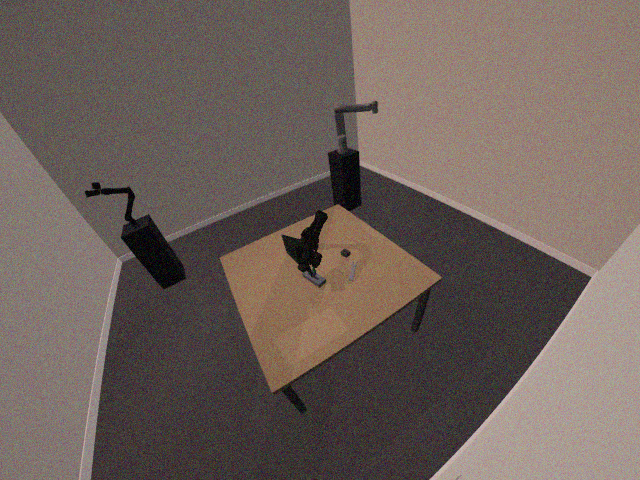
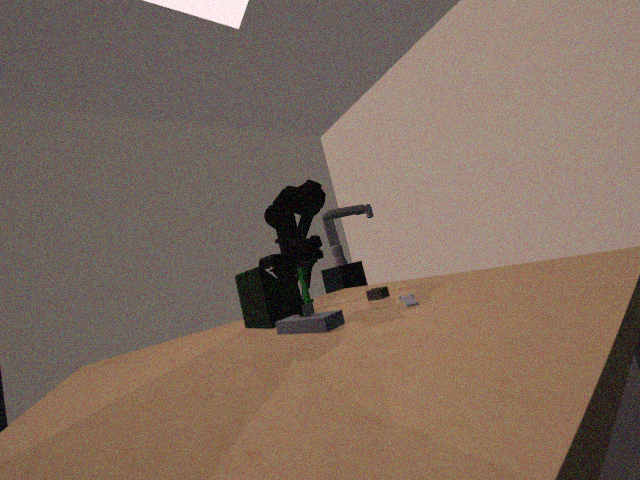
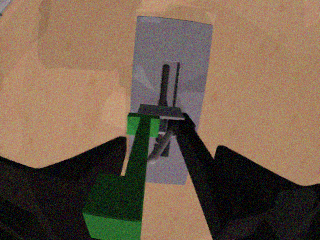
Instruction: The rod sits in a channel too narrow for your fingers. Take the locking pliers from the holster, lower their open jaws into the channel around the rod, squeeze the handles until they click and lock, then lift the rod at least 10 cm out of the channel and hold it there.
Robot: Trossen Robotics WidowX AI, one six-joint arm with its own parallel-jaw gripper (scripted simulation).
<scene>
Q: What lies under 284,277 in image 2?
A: My gripper.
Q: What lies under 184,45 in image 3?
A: A grey channel block.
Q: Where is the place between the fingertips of my gripper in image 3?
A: At 172,148
</scene>
